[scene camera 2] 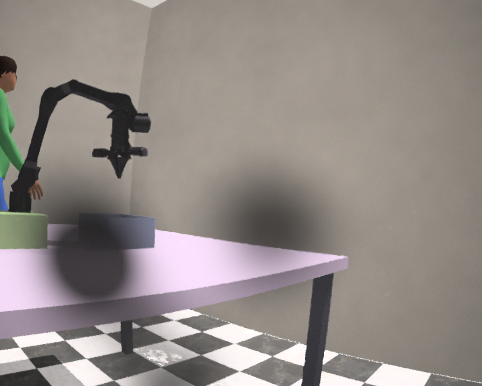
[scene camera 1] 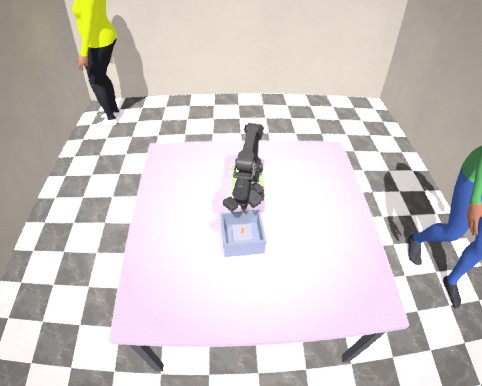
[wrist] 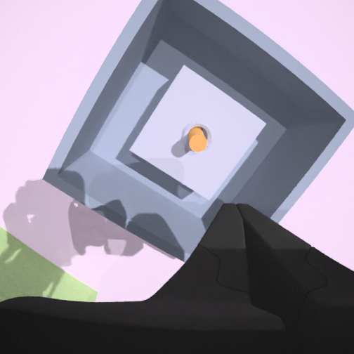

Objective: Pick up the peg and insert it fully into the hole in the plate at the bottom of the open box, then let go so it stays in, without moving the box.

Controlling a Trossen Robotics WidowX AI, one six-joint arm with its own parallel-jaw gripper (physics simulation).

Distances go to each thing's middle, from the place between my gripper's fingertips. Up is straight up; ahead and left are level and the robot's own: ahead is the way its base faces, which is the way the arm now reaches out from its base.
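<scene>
The blue-grey box [scene camera 2: 107,231] is 17 cm below my hand. I also see the pale square plate [wrist: 229,128], which is 19 cm below my hand.
</scene>
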